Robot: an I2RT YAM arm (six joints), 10 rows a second.
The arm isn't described. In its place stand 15 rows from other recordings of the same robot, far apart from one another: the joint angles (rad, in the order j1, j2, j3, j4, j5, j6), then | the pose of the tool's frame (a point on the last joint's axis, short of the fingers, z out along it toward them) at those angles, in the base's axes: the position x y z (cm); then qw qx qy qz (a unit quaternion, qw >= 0).
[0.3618, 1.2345, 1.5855, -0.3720, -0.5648, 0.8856] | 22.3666, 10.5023, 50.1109, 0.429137, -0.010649, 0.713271, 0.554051
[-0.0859, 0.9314, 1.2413, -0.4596, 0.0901, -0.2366] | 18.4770, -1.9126, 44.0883, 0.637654, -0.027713, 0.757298, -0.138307
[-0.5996, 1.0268, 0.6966, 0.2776, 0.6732, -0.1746] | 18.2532, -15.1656, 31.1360, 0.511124, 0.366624, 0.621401, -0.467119
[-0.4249, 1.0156, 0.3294, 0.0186, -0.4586, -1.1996] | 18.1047, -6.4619, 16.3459, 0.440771, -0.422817, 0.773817, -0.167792
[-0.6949, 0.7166, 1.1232, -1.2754, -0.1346, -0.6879] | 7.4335, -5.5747, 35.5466, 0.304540, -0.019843, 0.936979, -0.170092
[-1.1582, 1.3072, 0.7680, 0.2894, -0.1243, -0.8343] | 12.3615, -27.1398, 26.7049, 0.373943, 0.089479, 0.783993, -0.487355
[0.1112, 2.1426, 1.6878, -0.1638, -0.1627, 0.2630] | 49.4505, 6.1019, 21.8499, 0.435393, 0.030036, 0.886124, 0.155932
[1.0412, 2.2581, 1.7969, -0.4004, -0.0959, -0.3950] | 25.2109, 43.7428, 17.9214, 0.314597, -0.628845, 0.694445, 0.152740
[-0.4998, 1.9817, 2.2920, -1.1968, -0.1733, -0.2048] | 36.2240, -19.0804, 40.2958, 0.341854, 0.109207, 0.932578, -0.038818
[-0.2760, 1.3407, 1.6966, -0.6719, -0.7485, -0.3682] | 26.0281, -4.8538, 48.1046, 0.611993, -0.249104, 0.742831, 0.107763
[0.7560, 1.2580, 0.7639, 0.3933, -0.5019, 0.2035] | 19.7495, 20.9751, 29.0739, 0.491224, -0.356206, 0.645931, 0.463238
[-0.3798, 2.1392, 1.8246, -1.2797, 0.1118, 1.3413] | 38.0313, -15.6090, 20.7886, 0.015432, 0.756537, 0.651455, -0.054960
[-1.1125, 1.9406, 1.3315, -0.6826, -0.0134, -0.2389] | 16.8936, -34.1364, 16.3337, 0.112679, 0.418076, 0.897676, -0.081818
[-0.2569, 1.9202, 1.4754, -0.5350, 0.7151, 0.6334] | 39.4059, -12.7656, 22.6526, 0.330636, 0.477866, 0.764935, -0.277844
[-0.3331, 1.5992, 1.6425, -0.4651, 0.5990, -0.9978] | 33.7437, -13.7990, 40.5611, 0.255522, -0.110139, 0.810514, -0.515408
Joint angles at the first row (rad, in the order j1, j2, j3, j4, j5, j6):
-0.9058, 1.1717, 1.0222, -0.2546, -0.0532, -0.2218
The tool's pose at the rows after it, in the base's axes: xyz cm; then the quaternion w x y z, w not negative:
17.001, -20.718, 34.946, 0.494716, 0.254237, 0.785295, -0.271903
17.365, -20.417, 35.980, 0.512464, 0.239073, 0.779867, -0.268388
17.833, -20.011, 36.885, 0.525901, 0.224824, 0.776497, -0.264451
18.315, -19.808, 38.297, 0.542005, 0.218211, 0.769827, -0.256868
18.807, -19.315, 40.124, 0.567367, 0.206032, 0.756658, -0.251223
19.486, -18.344, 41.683, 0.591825, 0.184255, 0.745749, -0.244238
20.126, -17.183, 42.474, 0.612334, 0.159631, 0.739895, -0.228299
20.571, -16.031, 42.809, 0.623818, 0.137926, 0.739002, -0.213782
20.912, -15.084, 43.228, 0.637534, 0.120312, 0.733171, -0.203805
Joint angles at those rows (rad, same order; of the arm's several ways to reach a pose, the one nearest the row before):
-0.8932, 1.1656, 1.0572, -0.2638, -0.0723, -0.2176
-0.8783, 1.1648, 1.0843, -0.2581, -0.0929, -0.2176
-0.8566, 1.1660, 1.1110, -0.2588, -0.1036, -0.2176
-0.8398, 1.1782, 1.1637, -0.2718, -0.1162, -0.2005
-0.8158, 1.1843, 1.2194, -0.2691, -0.1295, -0.1818
-0.7735, 1.1843, 1.2613, -0.2600, -0.1375, -0.1745
-0.7277, 1.1767, 1.2743, -0.2458, -0.1566, -0.1677
-0.6849, 1.1644, 1.2743, -0.2424, -0.1688, -0.1680
-0.6491, 1.1545, 1.2743, -0.2256, -0.1760, -0.1654

